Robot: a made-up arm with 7 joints.
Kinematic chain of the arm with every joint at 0, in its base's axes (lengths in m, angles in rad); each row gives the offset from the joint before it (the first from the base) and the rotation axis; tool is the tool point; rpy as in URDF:
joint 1: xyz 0 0 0.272 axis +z
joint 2: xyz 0 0 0 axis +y
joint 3: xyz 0 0 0.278 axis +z
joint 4: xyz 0.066 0 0 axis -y
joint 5: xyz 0.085 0 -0.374 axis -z
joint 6: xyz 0 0 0 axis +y
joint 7: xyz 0.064 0 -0.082 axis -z
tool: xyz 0 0 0 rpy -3.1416 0 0
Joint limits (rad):
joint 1: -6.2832..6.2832
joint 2: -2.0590..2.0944
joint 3: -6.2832..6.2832
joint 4: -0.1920..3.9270
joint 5: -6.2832..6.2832
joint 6: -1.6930..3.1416
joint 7: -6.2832..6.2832
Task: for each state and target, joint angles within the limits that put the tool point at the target. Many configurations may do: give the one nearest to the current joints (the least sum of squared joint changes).
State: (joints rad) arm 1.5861 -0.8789 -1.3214 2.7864 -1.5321 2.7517 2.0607
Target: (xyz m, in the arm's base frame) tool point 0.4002 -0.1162 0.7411
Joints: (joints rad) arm 2.1572 -0.6018 -1.1946 2.3586 -1.4392 2.6123 2.0607
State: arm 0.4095 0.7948 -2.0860 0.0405 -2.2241 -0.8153 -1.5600
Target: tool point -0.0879 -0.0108 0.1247
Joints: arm -0.1379 0.8621 -1.7406 -0.1920 -2.3042 -0.2095 -1.5600
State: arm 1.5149 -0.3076 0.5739 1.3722 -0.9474 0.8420 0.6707
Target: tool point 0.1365 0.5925 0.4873
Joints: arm 1.1577 0.2308 0.2323 1.5543 -0.9637 0.8127 0.6707
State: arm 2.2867 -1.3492 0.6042 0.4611 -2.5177 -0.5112 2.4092
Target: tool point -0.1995 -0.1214 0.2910
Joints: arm 2.6168 -1.2238 0.9854 0.3219 -2.4172 -0.6525 2.4092
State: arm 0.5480 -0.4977 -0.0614 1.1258 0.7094 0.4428 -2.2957
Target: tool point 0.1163 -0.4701 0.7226
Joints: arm 0.4807 -0.8547 -1.0148 1.5546 0.7200 0.3152 -2.2957
